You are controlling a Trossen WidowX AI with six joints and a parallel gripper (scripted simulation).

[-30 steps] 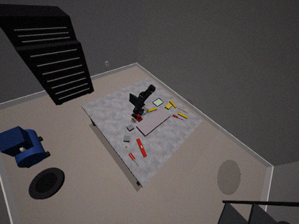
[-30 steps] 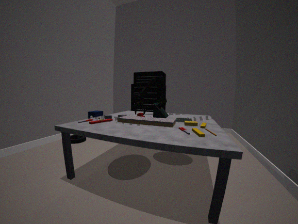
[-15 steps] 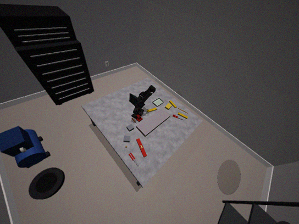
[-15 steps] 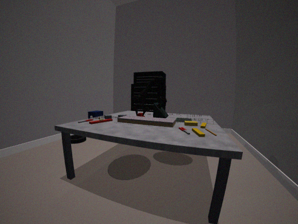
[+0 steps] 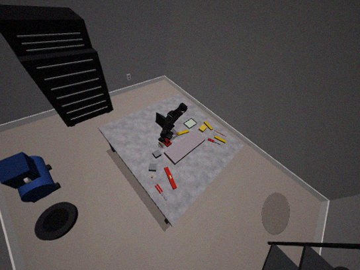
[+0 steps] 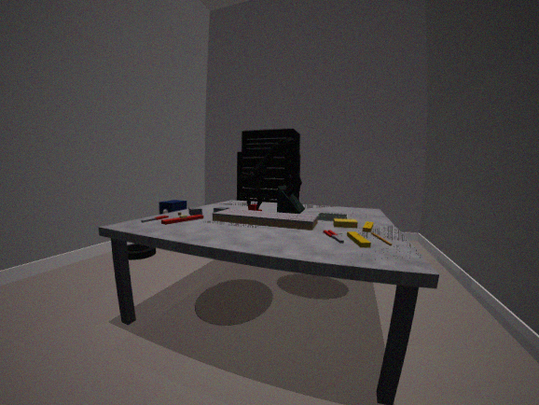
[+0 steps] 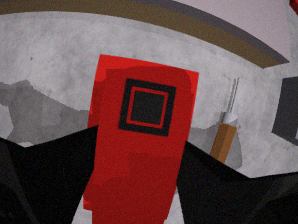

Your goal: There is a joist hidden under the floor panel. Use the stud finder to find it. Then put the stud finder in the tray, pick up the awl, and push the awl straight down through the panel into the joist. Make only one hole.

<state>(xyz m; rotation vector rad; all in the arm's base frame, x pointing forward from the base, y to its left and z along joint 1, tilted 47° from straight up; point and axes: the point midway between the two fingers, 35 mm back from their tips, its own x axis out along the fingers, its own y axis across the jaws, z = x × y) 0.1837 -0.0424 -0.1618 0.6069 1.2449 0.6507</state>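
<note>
Now: gripper tip 70 mm to the left of the awl, 20 mm short of it and 20 mm above it. Also, from my gripper tip: red level 360 mm ahead, 230 mm to the right, 10 mm below; then stud finder 20 mm above, 10 mm ahead; then pale green tray 470 mm to the left, 60 mm behind, 10 mm below.
</note>
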